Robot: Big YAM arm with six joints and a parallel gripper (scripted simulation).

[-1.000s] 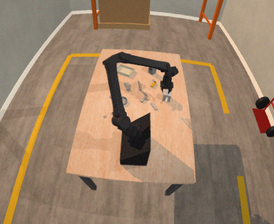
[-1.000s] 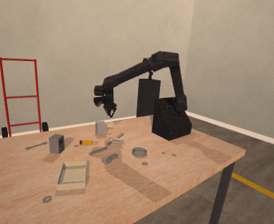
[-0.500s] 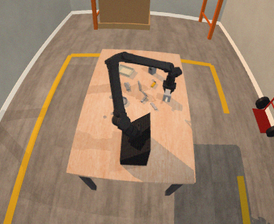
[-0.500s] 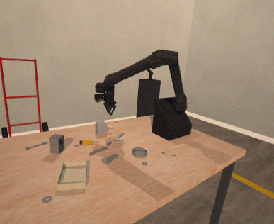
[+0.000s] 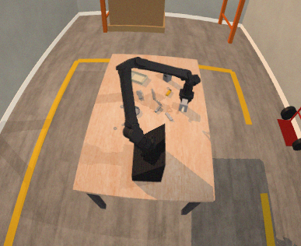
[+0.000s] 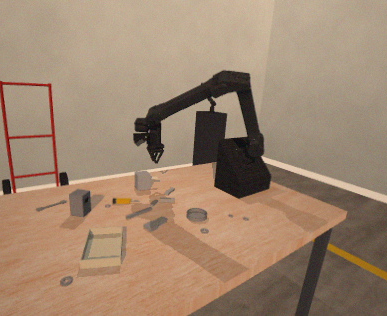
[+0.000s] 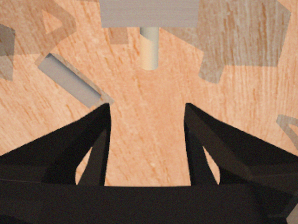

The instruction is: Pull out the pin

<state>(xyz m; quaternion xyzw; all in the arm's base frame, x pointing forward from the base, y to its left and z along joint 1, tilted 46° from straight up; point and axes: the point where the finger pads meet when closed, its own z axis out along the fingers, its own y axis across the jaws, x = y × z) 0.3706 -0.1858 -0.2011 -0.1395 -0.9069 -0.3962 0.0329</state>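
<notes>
Now: hand 9 cm above the pale pin, 2 cm short of it and 1 cm to the left of it. The rest, counted from my hand: darker grey block: 40 cm ahead, 9 cm below, 8 cm to the left; then yellow-handled screwdriver: 22 cm ahead, 13 cm below, 9 cm to the left; then light grey block: 10 cm below, 5 cm ahead, 2 cm to the right.
</notes>
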